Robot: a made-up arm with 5 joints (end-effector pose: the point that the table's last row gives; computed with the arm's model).
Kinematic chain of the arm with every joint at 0, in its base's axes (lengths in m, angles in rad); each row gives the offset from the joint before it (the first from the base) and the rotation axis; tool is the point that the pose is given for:
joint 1: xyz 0 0 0.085 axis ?
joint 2: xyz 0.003 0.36 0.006 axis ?
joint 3: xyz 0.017 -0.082 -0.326 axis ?
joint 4: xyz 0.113 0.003 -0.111 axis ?
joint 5: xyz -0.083 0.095 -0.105 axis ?
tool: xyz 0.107 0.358 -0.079
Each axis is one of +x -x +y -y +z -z.
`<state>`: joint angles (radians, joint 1 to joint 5).
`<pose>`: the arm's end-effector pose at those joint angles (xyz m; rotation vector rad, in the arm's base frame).
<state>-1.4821 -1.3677 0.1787 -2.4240 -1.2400</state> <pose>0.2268 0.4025 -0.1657 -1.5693 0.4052 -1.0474</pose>
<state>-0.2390 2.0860 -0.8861 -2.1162 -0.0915</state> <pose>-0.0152 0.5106 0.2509 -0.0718 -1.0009 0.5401</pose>
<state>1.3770 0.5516 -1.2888 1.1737 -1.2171</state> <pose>-0.7679 0.0792 0.0324 -1.1151 2.3320 0.3160</pose>
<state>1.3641 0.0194 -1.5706 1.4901 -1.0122</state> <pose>-0.8318 0.4788 0.0436 -0.8163 2.7446 -0.1156</pose>
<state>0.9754 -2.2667 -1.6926 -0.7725 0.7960</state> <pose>0.0697 0.9598 -0.2276 -0.2933 -1.3440 1.5777</pose>
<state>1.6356 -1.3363 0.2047 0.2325 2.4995</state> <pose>-0.4606 0.8247 -0.1196 1.2030 -1.6647 2.0637</pose>
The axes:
joint 1: +y
joint 2: -x
joint 3: +z
joint 4: -x
joint 5: -z

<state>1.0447 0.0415 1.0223 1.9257 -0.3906</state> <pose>-0.5357 0.0653 -0.5721 -1.2076 -0.0136 1.7510</pose>
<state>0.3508 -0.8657 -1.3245 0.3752 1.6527</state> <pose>-0.2420 0.5048 -0.6135 -0.8622 1.2057 -2.5839</pose>
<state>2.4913 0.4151 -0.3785 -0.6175 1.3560</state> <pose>-0.6429 0.0671 0.1792 -1.8206 1.7167 -1.0093</pose>
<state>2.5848 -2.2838 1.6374 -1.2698 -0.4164</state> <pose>0.2218 0.4739 0.2868 1.8593 -0.9942 -1.0025</pose>
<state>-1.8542 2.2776 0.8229 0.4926 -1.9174</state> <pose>-0.5982 0.1027 -0.2970 -0.8657 1.4354 -0.0913</pose>
